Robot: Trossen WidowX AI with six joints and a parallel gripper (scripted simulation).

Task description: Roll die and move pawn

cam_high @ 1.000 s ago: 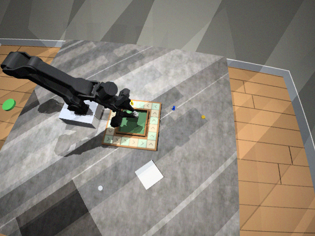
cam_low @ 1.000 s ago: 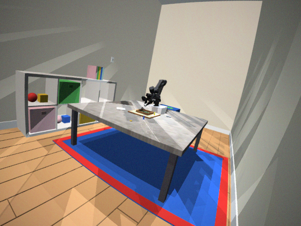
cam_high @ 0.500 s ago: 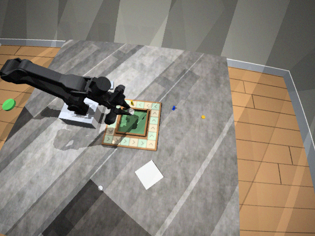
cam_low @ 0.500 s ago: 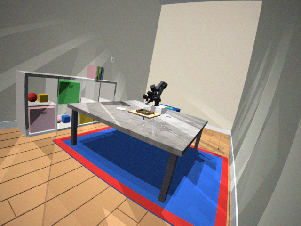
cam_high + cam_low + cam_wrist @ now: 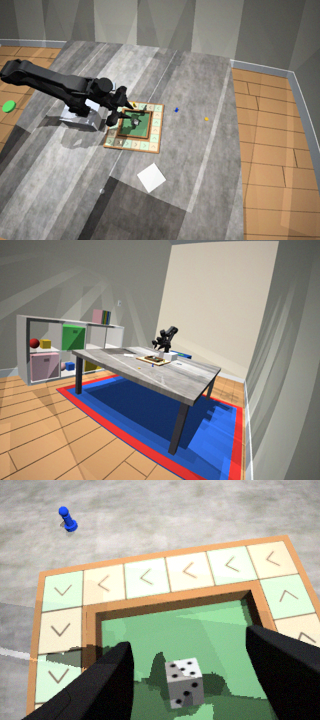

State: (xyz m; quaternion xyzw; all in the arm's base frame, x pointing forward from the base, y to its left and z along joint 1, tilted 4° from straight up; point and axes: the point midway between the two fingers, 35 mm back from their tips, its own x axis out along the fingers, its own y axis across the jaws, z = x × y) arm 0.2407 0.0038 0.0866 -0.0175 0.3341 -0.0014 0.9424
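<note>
My gripper tip is 1 cm past the die and 6 cm above it. From my gripper tip the other things lie so: blue pawn (21 cm ahead, 12 cm to the left, 12 cm below); yellow pawn (3 cm behind, 11 cm to the left, 10 cm below); white card (13 cm ahead, 26 cm to the right, 13 cm below).
</note>
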